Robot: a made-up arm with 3 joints.
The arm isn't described. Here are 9 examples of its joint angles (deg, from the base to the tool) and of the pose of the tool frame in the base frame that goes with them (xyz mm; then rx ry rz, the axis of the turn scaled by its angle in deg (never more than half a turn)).
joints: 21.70 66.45 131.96
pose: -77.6 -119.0 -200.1 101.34 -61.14 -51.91
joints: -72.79 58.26 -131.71
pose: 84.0 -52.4 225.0 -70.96 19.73 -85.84
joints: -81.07 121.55 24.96
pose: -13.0 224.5 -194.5 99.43 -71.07 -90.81
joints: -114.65 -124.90 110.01
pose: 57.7 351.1 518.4 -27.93 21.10 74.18
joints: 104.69 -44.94 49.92
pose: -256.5 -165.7 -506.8 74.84 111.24 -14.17
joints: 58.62 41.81 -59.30
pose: 171.6 -174.4 8.4 -73.04 72.59 -5.82
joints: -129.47 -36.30 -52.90
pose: -383.1 -70.9 309.6 -67.96 -130.09 -41.41
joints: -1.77 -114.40 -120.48
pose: 237.2 212.7 62.1 -74.07 -114.02 63.70
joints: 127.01 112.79 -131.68
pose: -77.1 8.8 -11.3 71.06 -72.58 -40.18
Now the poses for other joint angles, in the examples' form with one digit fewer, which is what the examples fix.
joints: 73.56 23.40 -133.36
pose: 46 -32 -225 -123.1 61.1 76.0
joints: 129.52 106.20 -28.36
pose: 186 72 97 -131.6 105.1 -34.0
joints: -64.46 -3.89 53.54
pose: 255 -363 302 45.4 -57.7 33.1
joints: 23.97 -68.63 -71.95
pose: 441 106 -22 -48.1 -23.4 69.2
